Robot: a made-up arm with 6 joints. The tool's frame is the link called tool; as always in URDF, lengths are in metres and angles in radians. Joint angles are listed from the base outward.
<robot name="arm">
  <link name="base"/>
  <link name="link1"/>
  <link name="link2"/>
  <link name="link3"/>
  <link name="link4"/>
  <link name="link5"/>
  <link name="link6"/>
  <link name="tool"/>
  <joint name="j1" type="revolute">
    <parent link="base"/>
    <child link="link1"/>
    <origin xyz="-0.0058 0.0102 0.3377" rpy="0 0 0"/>
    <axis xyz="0 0 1"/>
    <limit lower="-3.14" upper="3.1"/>
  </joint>
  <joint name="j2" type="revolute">
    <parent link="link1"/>
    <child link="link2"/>
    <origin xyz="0.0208 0.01 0.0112" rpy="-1.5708 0 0"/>
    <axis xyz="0 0 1"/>
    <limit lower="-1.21" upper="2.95"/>
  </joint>
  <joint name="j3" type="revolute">
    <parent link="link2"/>
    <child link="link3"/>
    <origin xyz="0.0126 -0.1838 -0.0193" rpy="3.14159 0 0"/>
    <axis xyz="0 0 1"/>
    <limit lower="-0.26" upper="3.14"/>
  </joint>
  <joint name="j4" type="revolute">
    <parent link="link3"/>
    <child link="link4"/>
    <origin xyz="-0.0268 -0.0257 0.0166" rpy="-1.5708 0 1.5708"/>
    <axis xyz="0 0 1"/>
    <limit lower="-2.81" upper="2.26"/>
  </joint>
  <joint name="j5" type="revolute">
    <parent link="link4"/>
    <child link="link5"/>
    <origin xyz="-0.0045 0.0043 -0.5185" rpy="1.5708 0 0"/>
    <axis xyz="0 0 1"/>
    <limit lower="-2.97" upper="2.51"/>
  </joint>
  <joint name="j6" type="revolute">
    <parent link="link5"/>
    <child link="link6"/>
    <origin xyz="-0.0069 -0.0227 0.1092" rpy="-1.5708 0 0"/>
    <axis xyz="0 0 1"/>
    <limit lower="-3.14" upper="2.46"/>
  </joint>
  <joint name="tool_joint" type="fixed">
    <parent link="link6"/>
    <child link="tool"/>
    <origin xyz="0.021 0.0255 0.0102" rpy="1.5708 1.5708 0"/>
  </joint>
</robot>
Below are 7 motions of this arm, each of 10 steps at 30 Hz.
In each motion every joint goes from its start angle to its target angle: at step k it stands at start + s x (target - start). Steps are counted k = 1, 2, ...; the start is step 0. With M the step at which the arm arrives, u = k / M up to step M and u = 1 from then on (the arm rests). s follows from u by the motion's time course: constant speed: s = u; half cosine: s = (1 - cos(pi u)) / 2; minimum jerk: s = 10 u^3 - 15 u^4 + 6 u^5.
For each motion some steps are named. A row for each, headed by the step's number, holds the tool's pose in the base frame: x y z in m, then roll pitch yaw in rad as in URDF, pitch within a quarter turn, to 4 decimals.
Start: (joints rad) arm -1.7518 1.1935 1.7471 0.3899 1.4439 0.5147
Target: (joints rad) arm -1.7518 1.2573 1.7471 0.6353 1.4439 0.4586
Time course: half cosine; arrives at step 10
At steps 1, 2, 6, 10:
1: -0.2043 -0.5761 0.6719 -1.4215 -1.0078 0.5907
2: -0.2038 -0.5770 0.6701 -1.3924 -1.0001 0.5604
6: -0.1995 -0.5839 0.6557 -1.1877 -0.9257 0.3485
10: -0.1964 -0.5883 0.6464 -1.0823 -0.8696 0.2405

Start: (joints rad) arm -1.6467 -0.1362 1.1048 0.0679 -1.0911 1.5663
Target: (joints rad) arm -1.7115 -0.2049 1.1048 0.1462 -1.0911 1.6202
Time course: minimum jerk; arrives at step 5
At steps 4, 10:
4: -0.1413 -0.1345 0.9714 -0.0842 -0.2170 -1.8364
10: -0.1417 -0.1311 0.9720 -0.0880 -0.2211 -1.8444

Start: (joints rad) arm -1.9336 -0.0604 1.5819 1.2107 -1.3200 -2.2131
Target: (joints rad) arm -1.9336 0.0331 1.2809 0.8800 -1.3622 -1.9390
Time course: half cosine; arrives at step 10
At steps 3, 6, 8, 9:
3: -0.0749 0.1018 1.0313 -2.5650 -0.2380 -3.0740
6: -0.1281 0.0046 1.0395 -2.8361 -0.1191 -2.9010
8: -0.1572 -0.0511 1.0348 -2.9717 -0.0340 -2.8173
9: -0.1654 -0.0670 1.0322 -3.0082 -0.0078 -2.7952

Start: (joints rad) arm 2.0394 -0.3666 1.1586 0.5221 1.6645 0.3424
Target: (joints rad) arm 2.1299 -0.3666 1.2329 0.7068 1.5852 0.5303
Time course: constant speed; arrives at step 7
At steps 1, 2, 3, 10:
1: 0.0856 0.0180 1.0126 -1.9218 0.0525 -1.6365
2: 0.0874 0.0126 1.0135 -1.9536 0.0506 -1.6504
3: 0.0892 0.0073 1.0144 -1.9859 0.0484 -1.6642
10: 0.0980 -0.0131 1.0172 -2.1197 0.0362 -1.7190

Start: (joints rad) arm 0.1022 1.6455 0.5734 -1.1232 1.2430 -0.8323
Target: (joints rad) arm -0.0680 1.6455 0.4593 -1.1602 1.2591 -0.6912
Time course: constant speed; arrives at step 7
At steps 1, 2, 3, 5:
1: 0.3224 -0.0484 -0.1465 2.8177 0.0953 -0.9578
2: 0.3135 -0.0560 -0.1482 2.7845 0.1035 -0.9891
3: 0.3043 -0.0632 -0.1499 2.7513 0.1116 -1.0204
5: 0.2855 -0.0763 -0.1529 2.6843 0.1273 -1.0836

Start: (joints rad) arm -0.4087 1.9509 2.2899 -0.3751 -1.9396 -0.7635
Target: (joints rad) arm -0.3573 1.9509 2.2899 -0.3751 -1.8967 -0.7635
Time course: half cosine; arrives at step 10
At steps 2, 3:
2: 0.5925 -0.3657 0.3576 -2.3714 1.2180 1.3043
3: 0.5947 -0.3623 0.3578 -2.3843 1.2180 1.2963

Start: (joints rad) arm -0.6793 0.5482 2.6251 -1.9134 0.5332 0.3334
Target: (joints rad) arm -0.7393 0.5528 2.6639 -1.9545 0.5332 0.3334
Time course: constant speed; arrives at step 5
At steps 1, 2, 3, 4, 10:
1: -0.0353 0.0269 0.9825 -0.9068 -0.9901 -2.7775
2: -0.0372 0.0298 0.9812 -0.8923 -0.9902 -2.7945
3: -0.0391 0.0328 0.9799 -0.8778 -0.9904 -2.8116
4: -0.0409 0.0358 0.9786 -0.8632 -0.9905 -2.8287
10: -0.0426 0.0389 0.9772 -0.8485 -0.9907 -2.8459

